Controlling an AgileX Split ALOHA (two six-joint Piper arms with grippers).
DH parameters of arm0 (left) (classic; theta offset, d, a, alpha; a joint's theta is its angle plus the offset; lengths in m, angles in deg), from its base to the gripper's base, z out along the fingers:
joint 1: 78.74 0.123 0 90
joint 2: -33.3 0 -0.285 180
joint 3: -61.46 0 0.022 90
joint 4: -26.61 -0.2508 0 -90
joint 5: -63.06 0 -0.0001 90
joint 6: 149.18 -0.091 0 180
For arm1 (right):
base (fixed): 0 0 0 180
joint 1: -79.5 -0.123 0 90
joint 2: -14.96 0 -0.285 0
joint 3: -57.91 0 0.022 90
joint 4: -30.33 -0.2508 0 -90
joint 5: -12.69 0 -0.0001 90
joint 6: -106.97 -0.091 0 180
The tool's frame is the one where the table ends.
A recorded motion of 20 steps. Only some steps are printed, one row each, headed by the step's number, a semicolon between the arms.
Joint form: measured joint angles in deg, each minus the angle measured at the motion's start. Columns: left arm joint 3, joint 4, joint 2, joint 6, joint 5, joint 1; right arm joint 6, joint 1, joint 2, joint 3, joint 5, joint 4.
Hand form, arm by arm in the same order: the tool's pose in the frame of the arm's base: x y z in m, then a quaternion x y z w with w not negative. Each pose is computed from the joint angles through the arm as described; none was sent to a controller.
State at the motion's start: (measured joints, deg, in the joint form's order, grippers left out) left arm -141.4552 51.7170 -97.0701 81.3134 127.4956 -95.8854; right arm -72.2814 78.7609 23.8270 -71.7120 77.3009 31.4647
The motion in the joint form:
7: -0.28 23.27 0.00 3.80 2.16 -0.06; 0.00 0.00 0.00 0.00 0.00 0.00
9: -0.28 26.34 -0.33 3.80 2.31 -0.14; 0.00 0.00 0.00 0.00 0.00 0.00
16: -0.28 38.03 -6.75 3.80 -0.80 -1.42; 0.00 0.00 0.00 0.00 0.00 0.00
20: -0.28 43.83 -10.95 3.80 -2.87 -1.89; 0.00 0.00 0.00 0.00 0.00 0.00
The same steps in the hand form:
7: 0.4102 -0.1924 0.2234 0.42439 -0.81838 0.34086 0.18431; -0.0018 -0.0017 0.2633 -0.01099 0.88224 -0.00993 0.47056
9: 0.4104 -0.1962 0.2241 0.42889 -0.80528 0.35646 0.20128; -0.0018 -0.0017 0.2633 -0.01099 0.88224 -0.00993 0.47056
16: 0.4213 -0.2183 0.1853 0.47302 -0.74252 0.39207 0.26683; -0.0018 -0.0017 0.2633 -0.01099 0.88224 -0.00993 0.47056
20: 0.4281 -0.2267 0.1565 0.50522 -0.70451 0.40112 0.29582; -0.0018 -0.0017 0.2633 -0.01099 0.88224 -0.00993 0.47056

